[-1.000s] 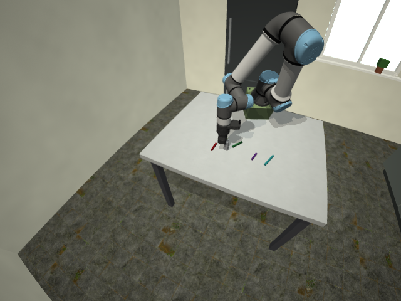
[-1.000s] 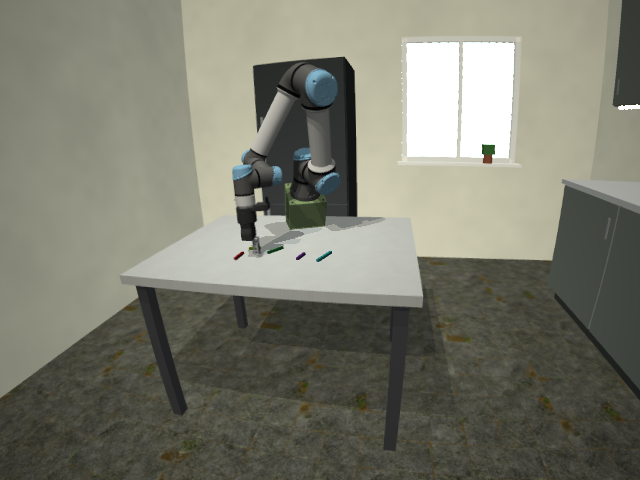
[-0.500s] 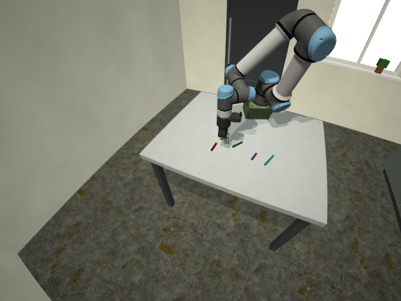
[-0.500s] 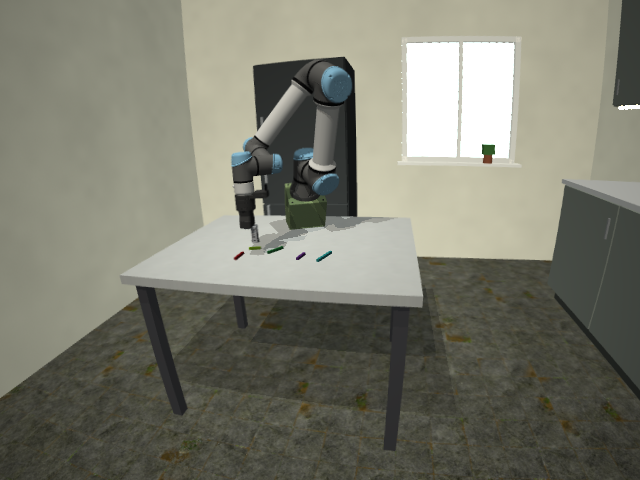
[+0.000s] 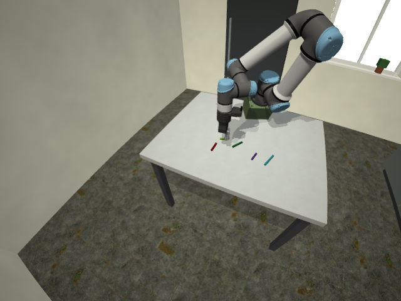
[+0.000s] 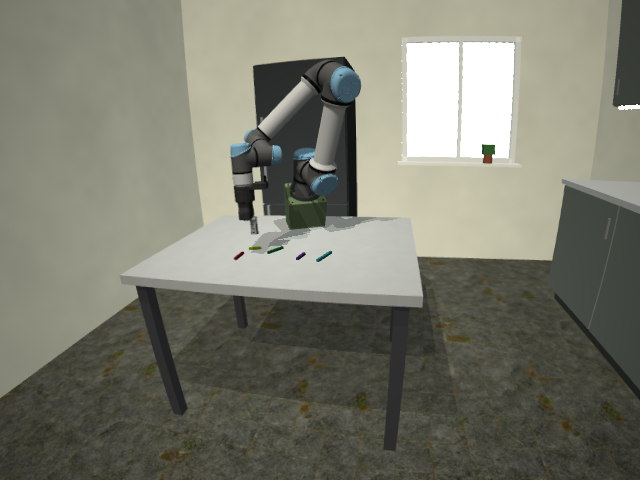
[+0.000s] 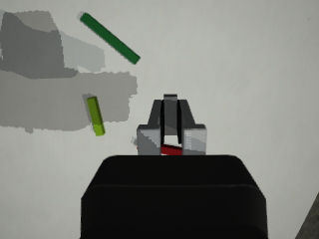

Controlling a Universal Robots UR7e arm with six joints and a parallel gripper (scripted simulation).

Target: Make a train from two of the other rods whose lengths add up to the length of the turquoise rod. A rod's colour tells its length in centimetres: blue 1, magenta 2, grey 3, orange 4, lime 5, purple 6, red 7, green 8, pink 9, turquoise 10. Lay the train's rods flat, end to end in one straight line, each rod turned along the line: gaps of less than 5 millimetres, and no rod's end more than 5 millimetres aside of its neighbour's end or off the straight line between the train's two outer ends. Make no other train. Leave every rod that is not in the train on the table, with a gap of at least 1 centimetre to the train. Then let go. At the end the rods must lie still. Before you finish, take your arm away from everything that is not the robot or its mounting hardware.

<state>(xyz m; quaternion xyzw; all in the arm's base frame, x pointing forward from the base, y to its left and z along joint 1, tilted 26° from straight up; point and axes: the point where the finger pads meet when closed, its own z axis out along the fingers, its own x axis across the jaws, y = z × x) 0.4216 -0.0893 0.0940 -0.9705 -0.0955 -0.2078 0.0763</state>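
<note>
My gripper is now 10 mm above the grey rod. Round my hand: lime rod 80 mm behind, 50 mm to the right, 110 mm below; green rod 80 mm behind, 50 mm to the left, 110 mm below; red rod 10 mm ahead, 80 mm to the right, 110 mm below.
</note>
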